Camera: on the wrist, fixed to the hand. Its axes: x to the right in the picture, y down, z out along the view.
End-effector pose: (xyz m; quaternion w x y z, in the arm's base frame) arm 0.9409 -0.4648 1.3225 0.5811 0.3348 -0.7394 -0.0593
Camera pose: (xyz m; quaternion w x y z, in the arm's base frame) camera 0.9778 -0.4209 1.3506 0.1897 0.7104 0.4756 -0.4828
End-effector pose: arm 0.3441 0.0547 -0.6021 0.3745 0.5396 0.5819 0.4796
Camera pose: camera 0.3006 0.0395 -0.5580 0.3133 -0.6974 0.6233 -0.1640
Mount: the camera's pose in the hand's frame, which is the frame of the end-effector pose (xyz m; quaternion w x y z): -0.0054 0.0314 -0.0553 0.0251 -0.0359 0.2971 -0.9538
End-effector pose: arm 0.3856 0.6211 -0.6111 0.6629 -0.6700 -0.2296 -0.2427
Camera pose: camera 0.4000 0.5654 -0.6387 0.1707 -0.2505 0.4392 0.8457
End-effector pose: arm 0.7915 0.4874 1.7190 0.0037 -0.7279 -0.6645 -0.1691
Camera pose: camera 0.8083 0.4658 1.7767 0.0101 0.6657 -0.7038 -0.2479
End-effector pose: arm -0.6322 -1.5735 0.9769 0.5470 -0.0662 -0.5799 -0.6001
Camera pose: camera -0.5764 -1.6044 0.9750 0.3888 -0.7101 -0.1064 0.5773
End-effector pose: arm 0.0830 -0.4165 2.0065 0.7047 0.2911 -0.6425 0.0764
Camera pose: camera 0.1146 -0.3612 2.0109 0.2919 0.5722 0.4682 -0.6068
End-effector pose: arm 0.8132 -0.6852 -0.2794 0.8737 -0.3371 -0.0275 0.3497
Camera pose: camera 0.8062 -0.7035 -0.3401 0.3515 -0.1175 -0.0752 -0.9257
